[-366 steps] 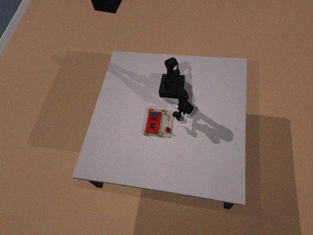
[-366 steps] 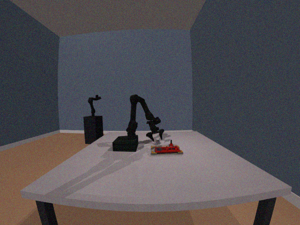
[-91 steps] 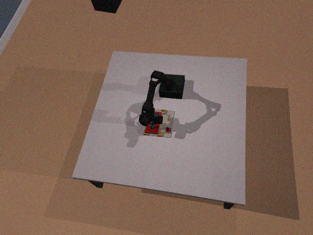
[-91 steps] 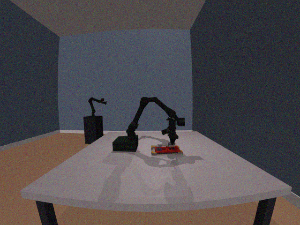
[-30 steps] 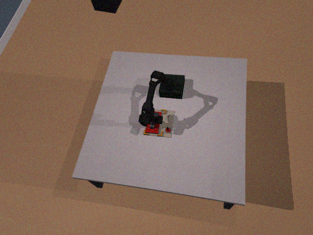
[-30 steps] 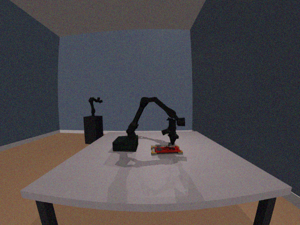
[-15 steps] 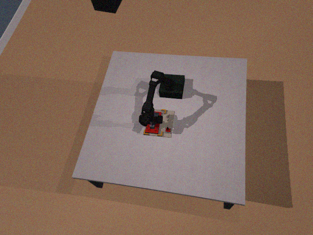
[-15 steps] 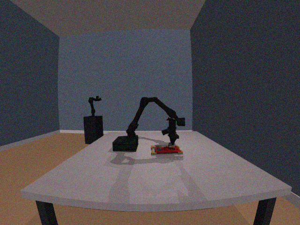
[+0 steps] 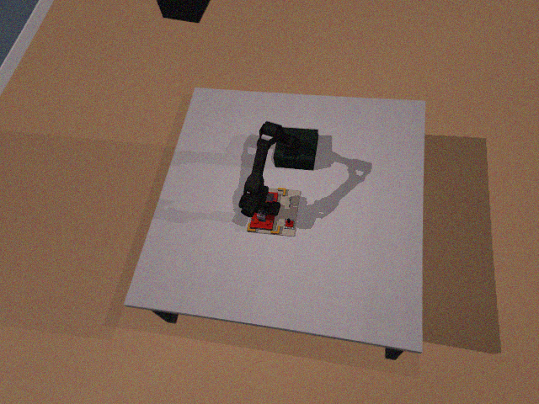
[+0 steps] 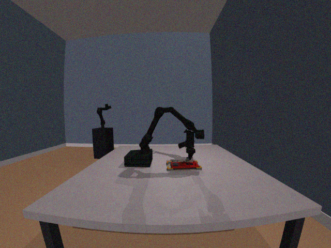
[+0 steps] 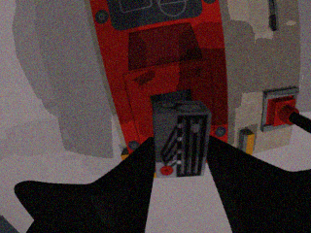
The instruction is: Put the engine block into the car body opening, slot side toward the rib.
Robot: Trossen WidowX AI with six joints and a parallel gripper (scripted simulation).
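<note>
Right now the grey engine block is 10 mm below my gripper tip.
</note>
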